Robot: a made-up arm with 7 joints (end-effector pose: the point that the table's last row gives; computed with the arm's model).
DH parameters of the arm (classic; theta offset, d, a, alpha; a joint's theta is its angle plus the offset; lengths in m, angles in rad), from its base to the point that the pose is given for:
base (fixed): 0 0.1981 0.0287 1.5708
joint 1: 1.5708 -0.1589 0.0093 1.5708
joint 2: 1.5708 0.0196 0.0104 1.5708
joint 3: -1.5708 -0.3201 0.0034 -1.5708
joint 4: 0 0.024 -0.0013 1.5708
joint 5: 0 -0.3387 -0.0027 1.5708
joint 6: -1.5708 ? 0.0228 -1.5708
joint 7: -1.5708 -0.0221 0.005 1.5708
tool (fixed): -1.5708 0.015 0 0
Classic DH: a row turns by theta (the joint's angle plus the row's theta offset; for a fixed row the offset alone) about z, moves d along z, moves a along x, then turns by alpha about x.
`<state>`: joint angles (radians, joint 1 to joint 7).
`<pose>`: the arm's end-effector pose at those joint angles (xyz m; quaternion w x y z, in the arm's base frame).
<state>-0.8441 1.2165 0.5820 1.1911 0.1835 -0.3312 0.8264</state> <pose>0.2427 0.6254 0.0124 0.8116 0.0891 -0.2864 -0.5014</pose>
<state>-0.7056 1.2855 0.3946 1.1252 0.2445 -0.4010 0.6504</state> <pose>0.2631 0.6278 0.0082 0.7854 0.1372 -0.3439 -0.4959</pose>
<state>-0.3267 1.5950 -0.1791 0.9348 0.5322 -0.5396 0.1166</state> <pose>0.2956 0.6731 0.0875 0.7004 0.3503 -0.4584 -0.4203</pose>
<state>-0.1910 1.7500 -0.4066 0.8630 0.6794 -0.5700 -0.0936</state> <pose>0.2822 0.7024 0.1600 0.6470 0.4708 -0.4760 -0.3649</pose>
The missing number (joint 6, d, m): 0.0266
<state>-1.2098 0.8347 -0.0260 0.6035 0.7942 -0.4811 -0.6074</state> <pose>-0.2655 0.5955 -0.1370 0.8002 0.5948 -0.0730 -0.0230</pose>
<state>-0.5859 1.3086 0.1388 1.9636 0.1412 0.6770 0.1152</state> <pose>0.3159 0.3371 0.0176 0.7892 0.3090 -0.2874 -0.4462</pose>
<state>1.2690 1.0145 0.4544 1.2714 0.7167 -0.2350 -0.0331</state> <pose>0.2031 0.5929 0.4603 0.0463 -0.1727 0.9560 -0.2326</pose>
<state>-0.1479 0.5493 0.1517 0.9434 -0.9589 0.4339 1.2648</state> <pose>0.3038 0.4445 -0.2512 0.9252 -0.0444 0.1737 -0.3345</pose>
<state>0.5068 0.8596 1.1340 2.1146 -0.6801 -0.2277 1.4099</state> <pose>0.0936 0.3820 0.3816 0.4994 0.6679 -0.4155 -0.3633</pose>
